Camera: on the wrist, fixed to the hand. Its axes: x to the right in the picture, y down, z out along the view.
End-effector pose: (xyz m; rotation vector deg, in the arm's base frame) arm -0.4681 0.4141 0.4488 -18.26 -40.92 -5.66
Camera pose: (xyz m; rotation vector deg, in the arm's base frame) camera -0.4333 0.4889 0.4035 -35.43 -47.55 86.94
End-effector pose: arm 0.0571 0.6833 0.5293 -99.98 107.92 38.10
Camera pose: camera -0.0324 0.6715 0.5559 15.69 138.08 66.05
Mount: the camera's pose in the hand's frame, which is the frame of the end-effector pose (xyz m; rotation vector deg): -0.0021 0.0892 -0.0300 11.88 -30.06 86.01
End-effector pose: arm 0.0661 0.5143 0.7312 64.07 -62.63 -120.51
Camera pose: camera 0.0986 0.4550 0.7967 -19.22 -92.91 -57.29
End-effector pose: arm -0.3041 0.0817 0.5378 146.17 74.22 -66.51
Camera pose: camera -0.2233 0.0334 0.5365 117.59 -46.57 -72.69
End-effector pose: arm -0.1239 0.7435 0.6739 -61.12 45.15 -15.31
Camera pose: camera -0.1610 0.7673 0.5907 -6.82 48.80 65.03
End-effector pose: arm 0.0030 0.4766 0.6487 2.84 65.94 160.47
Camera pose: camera -0.0053 0.3924 0.6900 -67.92 -45.20 -89.06
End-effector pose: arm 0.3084 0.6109 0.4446 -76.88 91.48 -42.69
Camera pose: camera 0.2430 0.6307 0.3799 3.52 86.27 20.17
